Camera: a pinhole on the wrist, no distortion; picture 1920 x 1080 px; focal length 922.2 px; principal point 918.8 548.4 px. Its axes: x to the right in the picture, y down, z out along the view. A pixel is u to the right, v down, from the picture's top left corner.
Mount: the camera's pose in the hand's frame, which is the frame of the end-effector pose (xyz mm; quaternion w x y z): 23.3 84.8 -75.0 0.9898 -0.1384 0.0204 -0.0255
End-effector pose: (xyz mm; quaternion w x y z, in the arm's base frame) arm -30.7 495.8 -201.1 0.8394 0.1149 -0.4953 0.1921
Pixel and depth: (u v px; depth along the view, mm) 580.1 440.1 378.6
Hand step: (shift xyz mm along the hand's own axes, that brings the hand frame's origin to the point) -99.5 153.2 305.6
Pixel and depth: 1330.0 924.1 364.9
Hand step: 209.6 318.0 229.3
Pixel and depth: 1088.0 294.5 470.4
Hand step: 125.9 84.0 409.7
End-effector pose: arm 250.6 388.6 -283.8 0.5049 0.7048 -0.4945 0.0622
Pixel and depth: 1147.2 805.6 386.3
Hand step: 141.9 288.3 263.4
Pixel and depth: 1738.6 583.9 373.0
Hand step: 372.5 181.8 268.4
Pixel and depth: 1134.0 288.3 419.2
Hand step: 135.5 80.2 357.0
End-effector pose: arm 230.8 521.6 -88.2 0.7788 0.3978 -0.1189 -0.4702
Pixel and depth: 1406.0 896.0 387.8
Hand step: 252.7 319.5 250.6
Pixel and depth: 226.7 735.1 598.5
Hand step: -391.1 389.7 481.7
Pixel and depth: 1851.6 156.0 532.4
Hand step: 575.8 -17.7 480.9
